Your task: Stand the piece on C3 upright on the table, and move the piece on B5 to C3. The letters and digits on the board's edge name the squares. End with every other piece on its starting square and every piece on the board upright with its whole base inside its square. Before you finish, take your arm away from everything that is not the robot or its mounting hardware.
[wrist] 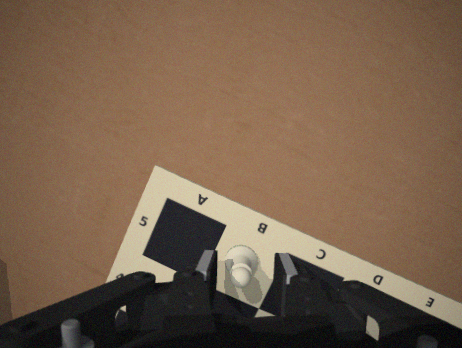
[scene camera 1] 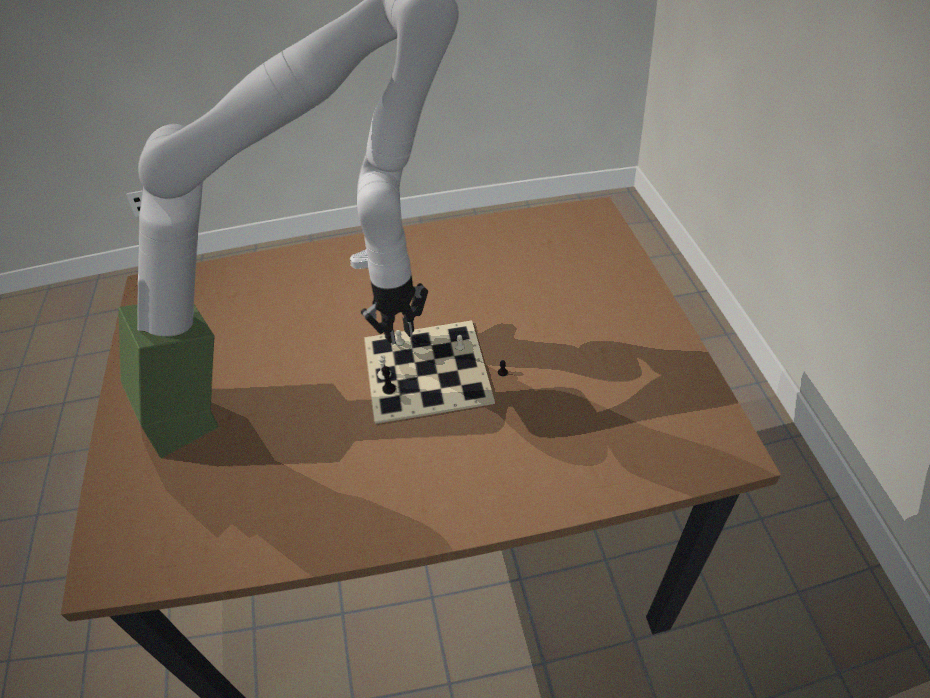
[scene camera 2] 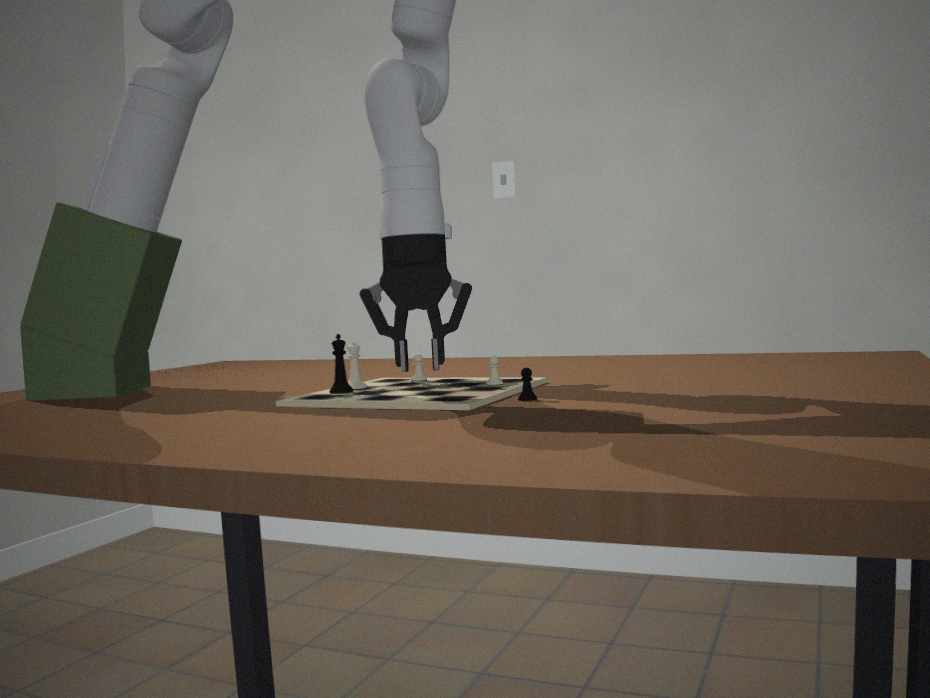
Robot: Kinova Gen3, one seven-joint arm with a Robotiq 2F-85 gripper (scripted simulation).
Scene:
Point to a black king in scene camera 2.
340,386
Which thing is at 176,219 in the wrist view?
A chessboard.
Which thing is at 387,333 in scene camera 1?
My gripper.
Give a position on a chessboard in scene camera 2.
383,393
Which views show my gripper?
The wrist view, scene camera 1 and scene camera 2: all of them.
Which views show the chessboard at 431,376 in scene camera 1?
The wrist view, scene camera 1 and scene camera 2: all of them.

